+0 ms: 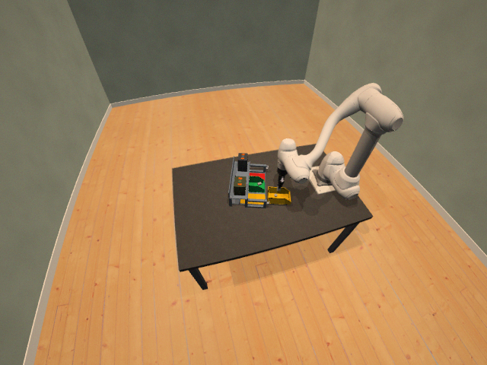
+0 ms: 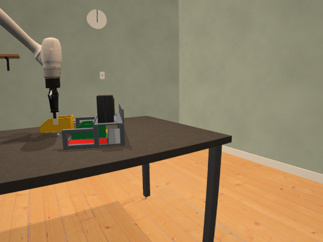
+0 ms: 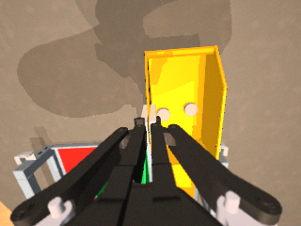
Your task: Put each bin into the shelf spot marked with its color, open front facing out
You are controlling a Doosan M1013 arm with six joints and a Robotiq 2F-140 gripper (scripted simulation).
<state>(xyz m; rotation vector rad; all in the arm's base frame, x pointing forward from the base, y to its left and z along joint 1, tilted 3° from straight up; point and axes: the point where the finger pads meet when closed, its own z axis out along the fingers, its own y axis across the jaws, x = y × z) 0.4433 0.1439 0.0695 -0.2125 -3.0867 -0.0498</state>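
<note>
Right now the yellow bin is 5 cm to the left of my hand and 4 cm below it. The rest, counted from my hand: green bin: 18 cm ahead, 9 cm to the right, 6 cm below.
</note>
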